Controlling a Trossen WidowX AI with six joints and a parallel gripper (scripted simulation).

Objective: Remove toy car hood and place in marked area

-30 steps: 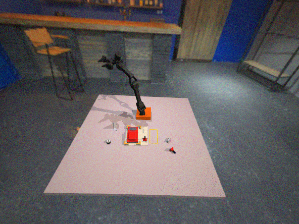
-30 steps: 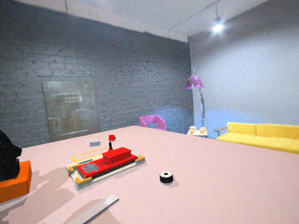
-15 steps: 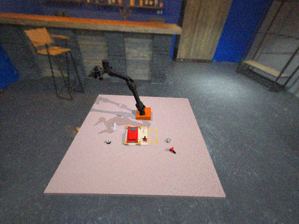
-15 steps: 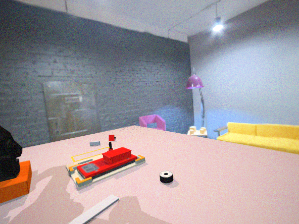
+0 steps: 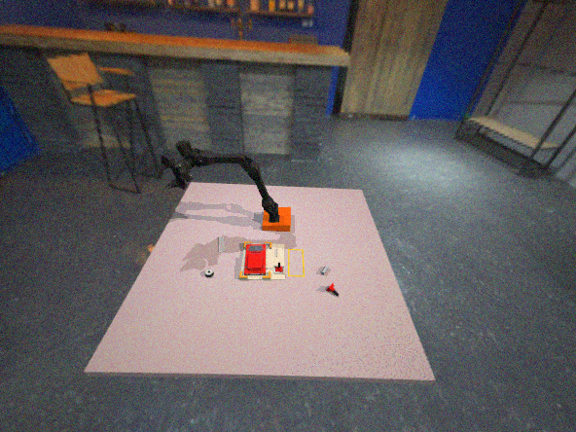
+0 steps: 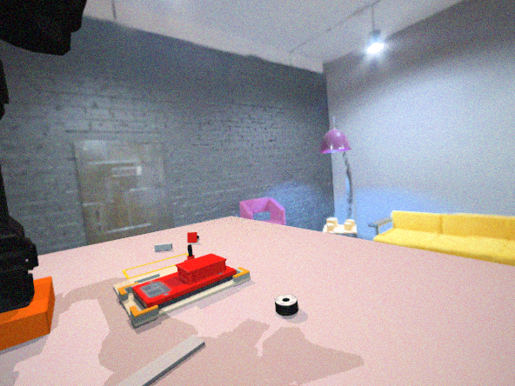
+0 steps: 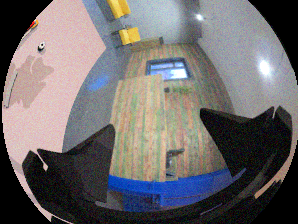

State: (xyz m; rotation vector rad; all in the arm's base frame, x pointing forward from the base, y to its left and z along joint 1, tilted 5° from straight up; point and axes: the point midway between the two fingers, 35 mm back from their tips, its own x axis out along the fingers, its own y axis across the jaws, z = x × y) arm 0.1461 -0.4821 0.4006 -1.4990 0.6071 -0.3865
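My gripper tip is now 45 cm to the right of the hood, 36 cm above it and 15 cm short of it. Also, from my gripper tip: black wheel (39 cm below, 23 cm to the left, 21 cm ahead); pale bar (40 cm below, 24 cm to the left).
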